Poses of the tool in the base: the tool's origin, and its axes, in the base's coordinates. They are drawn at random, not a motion.
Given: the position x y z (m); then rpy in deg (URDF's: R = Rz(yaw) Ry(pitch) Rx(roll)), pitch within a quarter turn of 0, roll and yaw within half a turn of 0.
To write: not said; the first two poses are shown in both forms.
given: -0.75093 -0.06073 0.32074 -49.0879 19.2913 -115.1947
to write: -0.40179 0.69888 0.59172 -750.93; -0.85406 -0.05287 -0.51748 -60.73; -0.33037 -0.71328 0.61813 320.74; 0 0 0 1
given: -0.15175 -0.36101 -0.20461 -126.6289 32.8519 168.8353
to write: -0.82418 0.54263 0.16214 -151.75; 0.16266 0.50104 -0.85000 -361.01; -0.54247 -0.67417 -0.50121 -204.61; 0 0 0 1
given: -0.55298 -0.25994 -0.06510 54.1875 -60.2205 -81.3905
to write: 0.07435 0.47318 -0.87783 -552.98; -0.49107 0.78351 0.38074 -259.94; 0.86794 0.40276 0.29061 -65.10; 0 0 0 1
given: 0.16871 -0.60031 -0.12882 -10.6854 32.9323 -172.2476
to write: -0.83164 0.23243 -0.50433 168.71; -0.11322 -0.96008 -0.25578 -600.31; -0.54365 -0.15562 0.82476 -128.82; 0 0 0 1
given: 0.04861 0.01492 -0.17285 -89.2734 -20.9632 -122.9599
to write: -0.50804 -0.18399 0.84145 48.61; -0.78352 -0.30706 -0.54020 14.92; 0.35777 -0.93374 0.01184 -172.85; 0 0 0 1
